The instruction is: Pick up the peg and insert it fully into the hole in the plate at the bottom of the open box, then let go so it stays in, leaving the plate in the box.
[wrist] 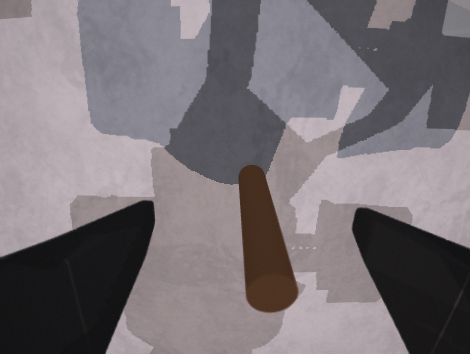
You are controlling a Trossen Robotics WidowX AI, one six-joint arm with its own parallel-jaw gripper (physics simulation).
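Places are measured from the arm's base along level axes (x ahead, y left, z up), in centimetres.
Pixels of known places: gripper, fingertip midpoint: (255,215).
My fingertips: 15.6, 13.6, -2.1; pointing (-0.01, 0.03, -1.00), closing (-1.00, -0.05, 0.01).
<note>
Behind a point stands the place of what it marks, as x, y, z.
A brown round peg (262,235) {15.7, 12.9, 0.3} shows in the middle of the wrist view, a little right of centre, its near end face low in the view and its far end toward the top. My gripper (255,215) {15.6, 13.6, -2.1} is open and empty, with one black finger at the left and one at the right. The peg shows between the two fingers, apart from both, nearer the right fingertip. The box and the plate with the hole cannot be made out in this view.
The pale mottled table top (40,165) {26.8, 13.9, -6.0} lies below, with overlapping grey and blue-grey shadows across it. A part of a light grey-green object (459,19) {7.6, 5.1, -5.0} shows at the top right corner.
</note>
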